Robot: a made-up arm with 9 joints. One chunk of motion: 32 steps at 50 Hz.
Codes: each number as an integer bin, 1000 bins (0 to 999) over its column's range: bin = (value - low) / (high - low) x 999, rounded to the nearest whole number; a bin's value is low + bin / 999 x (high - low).
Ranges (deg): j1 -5..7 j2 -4..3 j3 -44..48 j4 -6..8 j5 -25..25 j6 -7..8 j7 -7..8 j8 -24..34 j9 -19..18
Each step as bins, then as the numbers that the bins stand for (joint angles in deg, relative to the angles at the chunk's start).
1 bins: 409 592 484 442 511 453 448 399 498
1 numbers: -0.09 0.15 0.57 0.19 0.58 -0.20 -0.27 -0.83 -0.56
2 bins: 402 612 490 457 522 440 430 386 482
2 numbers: -0.17 0.29 1.13 0.40 1.13 -0.39 -0.54 -1.59 -1.15
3 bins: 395 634 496 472 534 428 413 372 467
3 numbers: -0.26 0.44 1.68 0.61 1.73 -0.57 -0.80 -2.40 -1.70
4 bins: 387 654 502 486 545 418 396 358 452
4 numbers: -0.35 0.58 2.23 0.81 2.28 -0.72 -1.05 -3.22 -2.26
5 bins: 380 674 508 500 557 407 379 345 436
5 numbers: -0.44 0.72 2.78 1.01 2.88 -0.89 -1.31 -3.97 -2.85
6 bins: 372 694 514 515 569 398 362 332 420
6 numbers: -0.53 0.86 3.34 1.22 3.48 -1.02 -1.56 -4.72 -3.44
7 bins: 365 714 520 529 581 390 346 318 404
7 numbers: -0.62 1.00 3.89 1.41 4.08 -1.14 -1.80 -5.54 -4.04
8 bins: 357 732 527 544 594 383 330 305 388
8 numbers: -0.71 1.13 4.53 1.62 4.73 -1.25 -2.05 -6.29 -4.63
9 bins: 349 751 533 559 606 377 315 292 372
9 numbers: -0.81 1.26 5.09 1.83 5.33 -1.34 -2.27 -7.05 -5.22
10 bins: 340 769 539 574 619 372 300 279 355
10 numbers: -0.92 1.39 5.64 2.04 5.98 -1.41 -2.50 -7.80 -5.85
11 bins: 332 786 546 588 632 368 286 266 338
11 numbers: -1.01 1.51 6.28 2.24 6.63 -1.47 -2.71 -8.56 -6.48
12 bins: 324 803 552 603 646 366 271 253 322
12 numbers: -1.11 1.63 6.83 2.45 7.33 -1.50 -2.93 -9.31 -7.07
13 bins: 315 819 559 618 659 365 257 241 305
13 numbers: -1.22 1.74 7.48 2.66 7.98 -1.52 -3.14 -10.01 -7.70
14 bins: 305 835 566 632 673 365 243 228 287
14 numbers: -1.34 1.85 8.12 2.86 8.68 -1.52 -3.35 -10.76 -8.37
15 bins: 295 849 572 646 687 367 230 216 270
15 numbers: -1.46 1.95 8.68 3.05 9.38 -1.49 -3.55 -11.46 -9.00
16 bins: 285 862 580 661 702 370 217 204 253
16 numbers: -1.58 2.04 9.41 3.26 10.14 -1.44 -3.74 -12.16 -9.63
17 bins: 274 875 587 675 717 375 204 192 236
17 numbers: -1.71 2.13 10.06 3.46 10.89 -1.37 -3.94 -12.85 -10.26
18 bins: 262 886 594 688 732 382 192 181 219
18 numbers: -1.85 2.21 10.70 3.64 11.64 -1.26 -4.12 -13.49 -10.89
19 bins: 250 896 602 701 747 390 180 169 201
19 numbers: -2.00 2.28 11.44 3.82 12.39 -1.14 -4.30 -14.19 -11.56
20 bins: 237 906 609 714 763 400 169 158 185
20 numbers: -2.15 2.35 12.08 4.01 13.19 -0.99 -4.46 -14.83 -12.15
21 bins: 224 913 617 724 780 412 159 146 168
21 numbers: -2.31 2.40 12.82 4.15 14.04 -0.81 -4.61 -15.52 -12.78
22 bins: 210 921 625 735 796 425 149 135 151
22 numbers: -2.48 2.45 13.56 4.30 14.84 -0.62 -4.76 -16.16 -13.41
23 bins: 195 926 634 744 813 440 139 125 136
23 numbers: -2.66 2.49 14.39 4.43 15.69 -0.39 -4.91 -16.74 -13.96
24 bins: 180 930 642 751 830 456 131 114 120
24 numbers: -2.84 2.52 15.12 4.52 16.54 -0.15 -5.03 -17.38 -14.56
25 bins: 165 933 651 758 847 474 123 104 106
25 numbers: -3.02 2.54 15.95 4.62 17.39 0.12 -5.15 -17.96 -15.07
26 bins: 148 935 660 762 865 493 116 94 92
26 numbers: -3.22 2.55 16.78 4.68 18.29 0.40 -5.26 -18.54 -15.59
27 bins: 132 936 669 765 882 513 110 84 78
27 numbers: -3.41 2.56 17.61 4.72 19.14 0.70 -5.35 -19.12 -16.11
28 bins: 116 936 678 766 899 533 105 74 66
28 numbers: -3.61 2.56 18.44 4.73 19.99 1.00 -5.42 -19.70 -16.56
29 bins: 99 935 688 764 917 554 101 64 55
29 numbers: -3.81 2.55 19.36 4.71 20.90 1.32 -5.48 -20.28 -16.96
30 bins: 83 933 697 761 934 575 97 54 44
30 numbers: -4.00 2.54 20.19 4.66 21.75 1.63 -5.54 -20.86 -17.37
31 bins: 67 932 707 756 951 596 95 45 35
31 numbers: -4.20 2.53 21.11 4.59 22.60 1.95 -5.57 -21.39 -17.70
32 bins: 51 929 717 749 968 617 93 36 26
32 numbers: -4.39 2.51 22.03 4.50 23.45 2.26 -5.60 -21.91 -18.04
